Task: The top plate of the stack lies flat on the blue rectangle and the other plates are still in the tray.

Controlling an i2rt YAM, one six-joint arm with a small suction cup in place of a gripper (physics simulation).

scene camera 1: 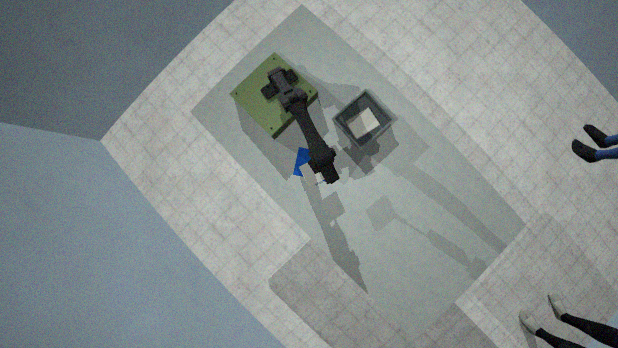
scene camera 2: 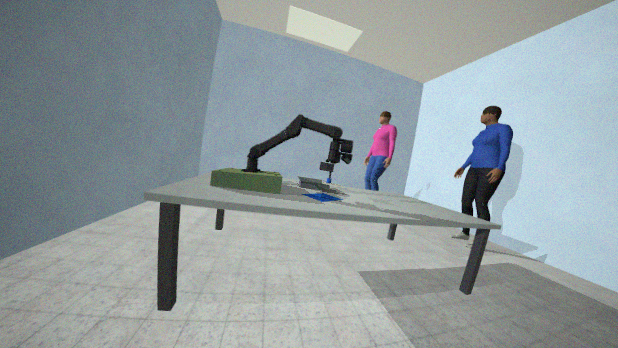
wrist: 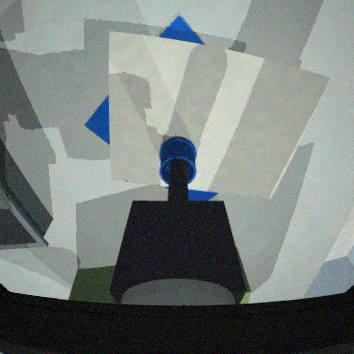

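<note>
My suction cup (wrist: 174,147), visible. Tray (scene camera 1: 365,99), (wrist: 32,219). Blue rectangle (wrist: 98,123), visible too.
</note>
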